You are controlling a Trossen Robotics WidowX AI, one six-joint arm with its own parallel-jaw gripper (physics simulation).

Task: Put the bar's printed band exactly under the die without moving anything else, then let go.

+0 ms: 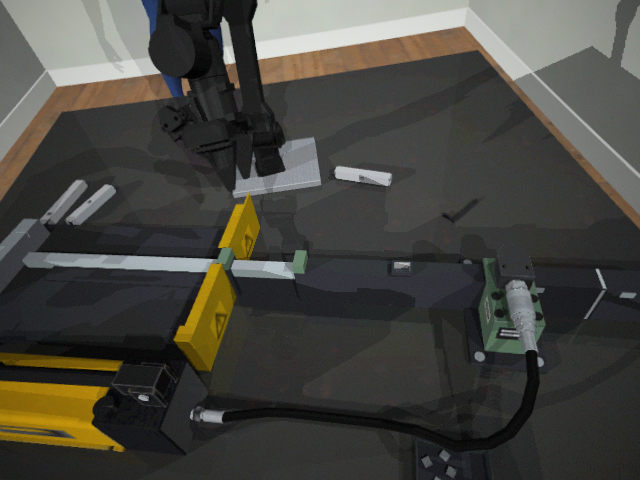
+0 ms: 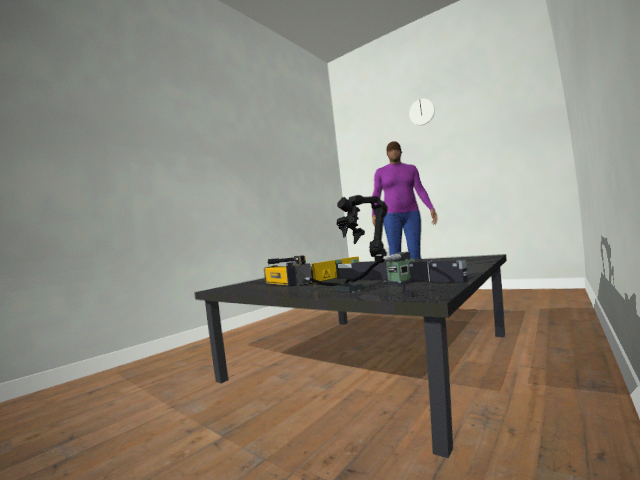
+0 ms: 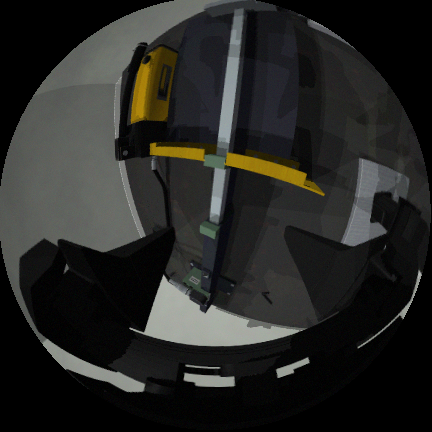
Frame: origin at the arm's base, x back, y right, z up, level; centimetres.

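Seen in the pictures: gripper, between the fingertips: (image 1: 239, 184) (image 2: 349, 240) (image 3: 231, 232); arm's base, origin of its link: (image 1: 270, 167) (image 3: 380, 206).
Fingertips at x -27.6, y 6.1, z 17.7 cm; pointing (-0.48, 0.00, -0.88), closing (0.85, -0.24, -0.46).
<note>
Offsets run from my fingertips to a thing's top centre. "spot": to the spot under its first point.
A long pale bar {spot: dy +22.4, dx +1.6, dz -11.6 cm} (image 1: 129, 261) (image 3: 229, 100) lies along the dark rail, through the gap in the yellow guard (image 1: 206, 320) (image 3: 265, 168). A green block {spot: dy +5.5, dx -6.0, dz -9.2 cm} (image 1: 225, 258) (image 3: 215, 160) sits at the guard's gap, another green block (image 1: 300, 261) (image 3: 209, 229) at the bar's near end. I cannot make out the printed band. A green unit with a black head (image 1: 511, 315) (image 2: 399, 270) (image 3: 195, 281) stands farther along the rail; I cannot tell which part is the die. My gripper (image 1: 238, 183) (image 2: 350, 239) (image 3: 231, 232) is open and empty, high above the table, apart from the bar.
A pale base plate (image 1: 305, 167) (image 3: 364, 200) lies under my arm. A short white bar {dy -25.2, dx +15.8, dz -16.6 cm} (image 1: 363, 176) and hex key {dy -40.0, dx -0.5, dz -17.9 cm} (image 1: 457, 211) lie right of it; two more white bars lie at the left. A black cable {spot: dy -3.1, dx -31.2, dz -17.5 cm} (image 1: 320, 412), yellow box {spot: dy +29.7, dx -22.3, dz -10.1 cm} (image 1: 51, 403) and small-parts tray {spot: dy -13.6, dx -41.2, dz -18.3 cm} (image 1: 423, 470) are in front.
</note>
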